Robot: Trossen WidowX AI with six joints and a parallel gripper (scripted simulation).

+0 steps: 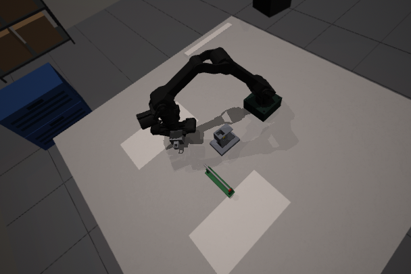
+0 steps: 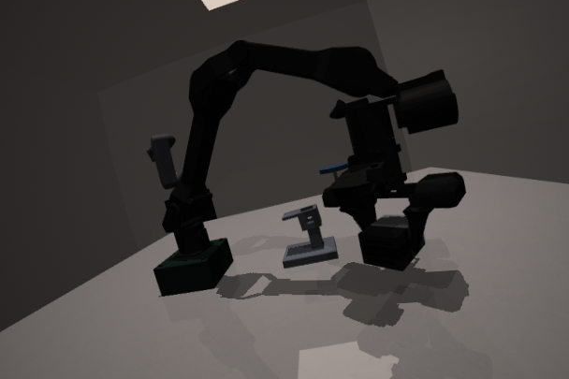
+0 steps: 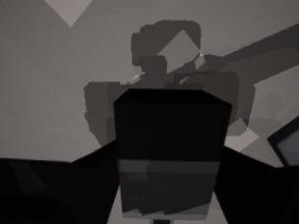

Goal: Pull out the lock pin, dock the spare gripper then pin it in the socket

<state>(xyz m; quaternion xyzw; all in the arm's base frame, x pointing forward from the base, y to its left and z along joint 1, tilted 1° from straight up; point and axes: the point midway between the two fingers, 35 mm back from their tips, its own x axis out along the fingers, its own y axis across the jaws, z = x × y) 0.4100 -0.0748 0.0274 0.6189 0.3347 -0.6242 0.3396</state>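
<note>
My gripper tip is now 2 cm below the spare gripper, 1 cm to the right of it and 1 cm short of it. From my gripper tip the other things lie so: green stand: 26 cm to the left, 4 cm behind, 2 cm below; then grey mount: 15 cm behind, 13 cm to the left, 1 cm above.
</note>
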